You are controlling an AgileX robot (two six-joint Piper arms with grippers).
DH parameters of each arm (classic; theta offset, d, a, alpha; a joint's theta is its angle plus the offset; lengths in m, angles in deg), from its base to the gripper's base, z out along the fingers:
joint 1: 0 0.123 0 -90
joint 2: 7.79 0 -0.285 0
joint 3: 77.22 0 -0.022 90
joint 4: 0 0.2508 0 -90
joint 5: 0 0 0.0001 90
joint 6: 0 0.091 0 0
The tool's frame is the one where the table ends.
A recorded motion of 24 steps. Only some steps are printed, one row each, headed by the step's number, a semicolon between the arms.
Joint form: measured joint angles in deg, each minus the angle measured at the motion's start. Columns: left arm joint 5, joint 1, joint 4, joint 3, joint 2, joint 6; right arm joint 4, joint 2, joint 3, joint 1, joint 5, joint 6.
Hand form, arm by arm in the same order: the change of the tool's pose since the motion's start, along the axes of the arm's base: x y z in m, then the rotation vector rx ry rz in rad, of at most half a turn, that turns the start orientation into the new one. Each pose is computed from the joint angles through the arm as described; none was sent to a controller.
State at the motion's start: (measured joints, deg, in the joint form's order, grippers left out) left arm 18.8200 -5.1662 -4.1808 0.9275 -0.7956 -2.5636; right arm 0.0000 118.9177 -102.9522 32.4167 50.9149 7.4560
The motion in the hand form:
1: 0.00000 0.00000 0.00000 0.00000 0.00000 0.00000; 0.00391 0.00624 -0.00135 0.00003 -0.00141 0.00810
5: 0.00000 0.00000 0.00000 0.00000 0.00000 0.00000; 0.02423 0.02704 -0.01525 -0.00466 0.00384 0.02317
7: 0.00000 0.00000 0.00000 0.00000 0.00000 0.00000; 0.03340 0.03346 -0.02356 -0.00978 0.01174 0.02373
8: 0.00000 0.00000 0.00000 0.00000 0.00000 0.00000; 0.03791 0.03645 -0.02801 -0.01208 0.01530 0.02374
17: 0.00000 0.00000 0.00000 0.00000 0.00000 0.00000; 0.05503 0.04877 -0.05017 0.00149 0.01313 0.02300
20: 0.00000 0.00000 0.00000 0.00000 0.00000 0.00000; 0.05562 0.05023 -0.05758 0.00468 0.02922 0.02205
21: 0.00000 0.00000 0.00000 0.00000 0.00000 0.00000; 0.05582 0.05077 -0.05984 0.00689 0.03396 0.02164
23: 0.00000 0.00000 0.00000 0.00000 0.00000 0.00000; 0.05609 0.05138 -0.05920 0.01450 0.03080 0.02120
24: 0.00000 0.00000 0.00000 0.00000 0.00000 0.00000; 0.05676 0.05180 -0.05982 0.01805 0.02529 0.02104
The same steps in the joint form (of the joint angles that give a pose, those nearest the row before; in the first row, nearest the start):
1: 0.00 0.00 0.00 0.00 0.00 0.00; 0.00 1.58 -2.35 0.39 0.70 -0.09
5: 0.00 0.00 0.00 0.00 0.00 0.00; 0.00 9.21 -12.69 1.13 3.80 -0.22
7: 0.00 0.00 0.00 0.00 0.00 0.00; 0.00 12.73 -17.35 1.16 5.49 -0.22
8: 0.00 0.00 0.00 0.00 0.00 0.00; 0.00 14.53 -19.74 1.16 6.32 -0.22
17: 0.00 0.00 0.00 0.00 0.00 0.00; 0.59 21.62 -28.26 1.16 7.22 -0.22
20: 0.00 0.00 0.00 0.00 0.00 0.00; 1.24 22.49 -28.38 1.16 7.15 -0.22
21: 0.00 0.00 0.00 0.00 0.00 0.00; 1.50 22.76 -28.43 1.16 7.09 -0.22
23: 0.00 0.00 0.00 0.00 0.00 0.00; 1.77 22.76 -28.52 1.16 6.78 -0.22
24: 0.00 0.00 0.00 0.00 0.00 0.00; 1.77 22.87 -28.52 1.16 6.31 -0.22

